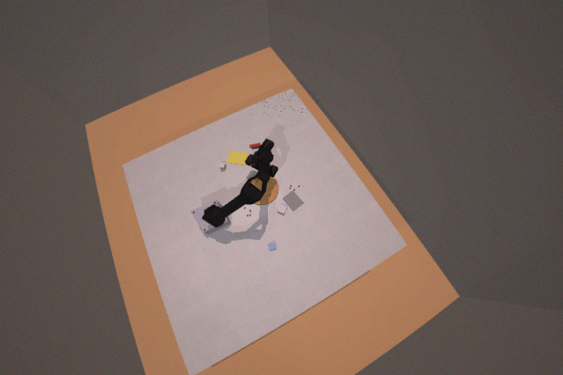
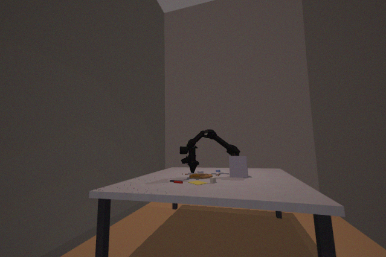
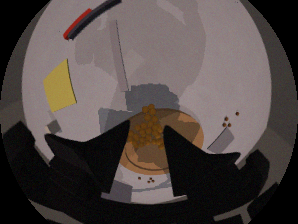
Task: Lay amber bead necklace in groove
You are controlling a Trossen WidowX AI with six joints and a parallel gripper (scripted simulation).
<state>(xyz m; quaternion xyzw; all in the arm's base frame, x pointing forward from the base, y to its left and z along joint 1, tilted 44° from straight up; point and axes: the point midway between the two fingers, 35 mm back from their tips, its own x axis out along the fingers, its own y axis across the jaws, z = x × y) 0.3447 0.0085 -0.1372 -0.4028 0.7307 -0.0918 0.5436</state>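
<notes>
The round bead board lies 8 cm to the right of my gripper tip, 6 cm behind it and 3 cm below it. Round my gripper tip: thin grey bar: 9 cm to the left, 5 cm ahead, 4 cm below; yellow pad: 19 cm to the left, 8 cm behind, 4 cm below; red-handled tool: 20 cm to the left, 7 cm ahead, 4 cm below.
</notes>
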